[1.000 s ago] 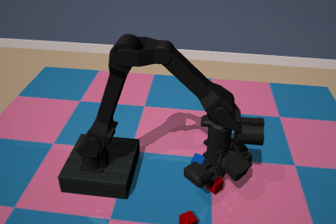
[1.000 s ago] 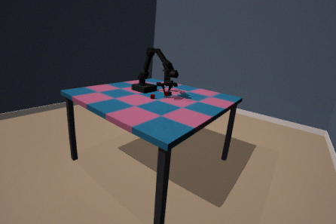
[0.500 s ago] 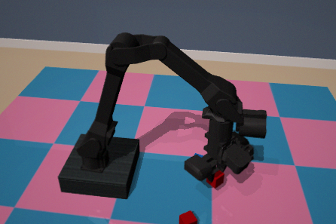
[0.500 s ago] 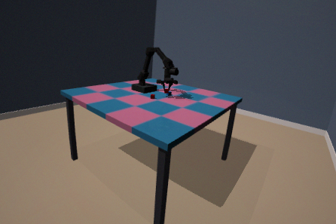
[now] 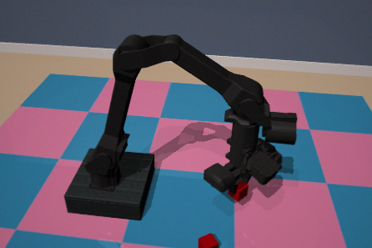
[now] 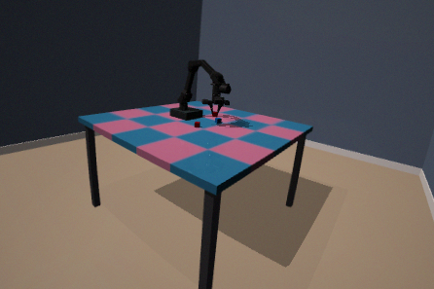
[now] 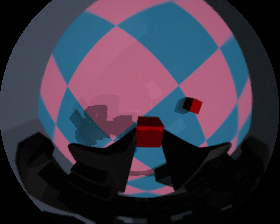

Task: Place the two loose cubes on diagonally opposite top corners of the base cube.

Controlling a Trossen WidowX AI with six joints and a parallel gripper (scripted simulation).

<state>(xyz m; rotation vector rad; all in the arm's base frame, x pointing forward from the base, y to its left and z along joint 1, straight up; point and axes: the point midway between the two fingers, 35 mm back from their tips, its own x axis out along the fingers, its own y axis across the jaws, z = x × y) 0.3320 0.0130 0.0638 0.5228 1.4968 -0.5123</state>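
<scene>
Now: gripper tip 50 mm past the blue cube, 100 mm to the right of it and 70 mm above it.
</scene>
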